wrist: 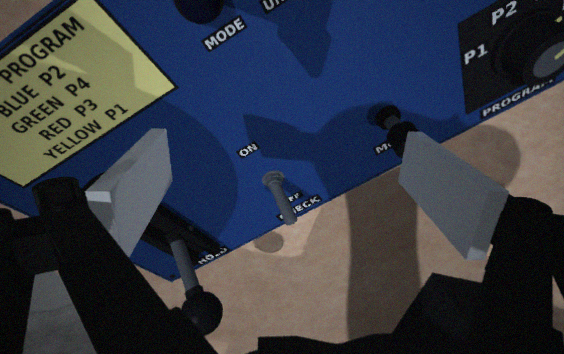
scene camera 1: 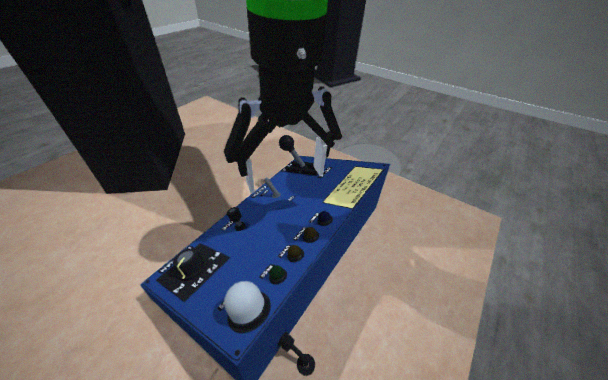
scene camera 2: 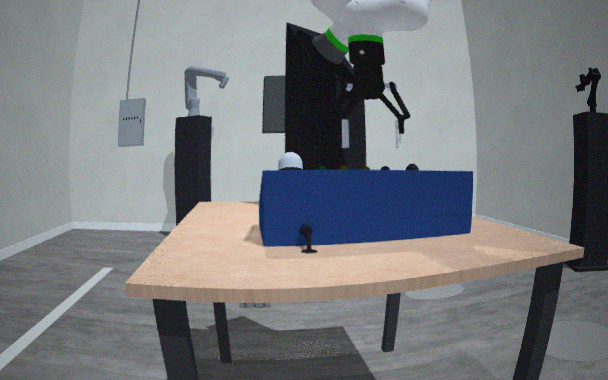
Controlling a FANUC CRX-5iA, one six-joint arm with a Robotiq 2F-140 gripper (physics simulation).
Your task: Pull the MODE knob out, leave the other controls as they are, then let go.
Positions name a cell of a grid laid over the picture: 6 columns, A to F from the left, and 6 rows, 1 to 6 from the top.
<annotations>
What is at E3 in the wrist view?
A black mode knob.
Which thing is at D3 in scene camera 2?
My gripper.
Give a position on a ball-topped lever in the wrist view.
At C6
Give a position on a program dial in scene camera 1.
B5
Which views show my gripper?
The wrist view, scene camera 1 and scene camera 2: all of them.
</annotations>
